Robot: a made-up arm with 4 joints.
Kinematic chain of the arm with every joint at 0, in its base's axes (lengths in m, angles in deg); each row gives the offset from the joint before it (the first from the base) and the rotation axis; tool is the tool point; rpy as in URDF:
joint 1: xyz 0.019 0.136 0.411 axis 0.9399 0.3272 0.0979
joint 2: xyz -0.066 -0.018 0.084 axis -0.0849 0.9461 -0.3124
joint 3: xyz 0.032 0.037 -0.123 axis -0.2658 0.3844 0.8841
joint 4: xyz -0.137 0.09 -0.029 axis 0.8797 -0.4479 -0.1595
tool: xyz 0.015 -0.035 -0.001 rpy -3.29 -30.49 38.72
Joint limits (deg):
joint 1: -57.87..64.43
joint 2: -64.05..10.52
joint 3: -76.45..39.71
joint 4: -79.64..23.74
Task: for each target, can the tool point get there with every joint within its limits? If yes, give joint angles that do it. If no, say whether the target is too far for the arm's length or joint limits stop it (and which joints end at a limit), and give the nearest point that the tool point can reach.
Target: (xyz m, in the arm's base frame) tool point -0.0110 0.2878 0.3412
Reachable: yes | joints -2.65 -5.18 -63.26 -3.99
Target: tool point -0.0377 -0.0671 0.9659
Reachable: no: too far | nearest point 0.0615 0.1679 0.5957 | short by 0.450 m
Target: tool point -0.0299 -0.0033 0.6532
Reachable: no: joint limits stop it (at a limit: joint 1, joint 2, joint 3, joint 4) | nearest point 0.0615 0.1679 0.5957 | short by 0.202 m
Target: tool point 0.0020 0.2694 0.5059
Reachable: yes | joints 47.35 -39.71 -52.26 -31.57
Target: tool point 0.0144 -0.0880 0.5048
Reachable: no: joint limits stop it (at a limit: joint 1, joint 3, joint 4) | nearest point 0.0057 0.0636 0.3673 | short by 0.205 m
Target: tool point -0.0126 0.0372 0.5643
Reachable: no: joint limits stop it (at a limit: joint 1, joint 2, joint 3, joint 4) | nearest point 0.0615 0.1679 0.5957 | short by 0.153 m
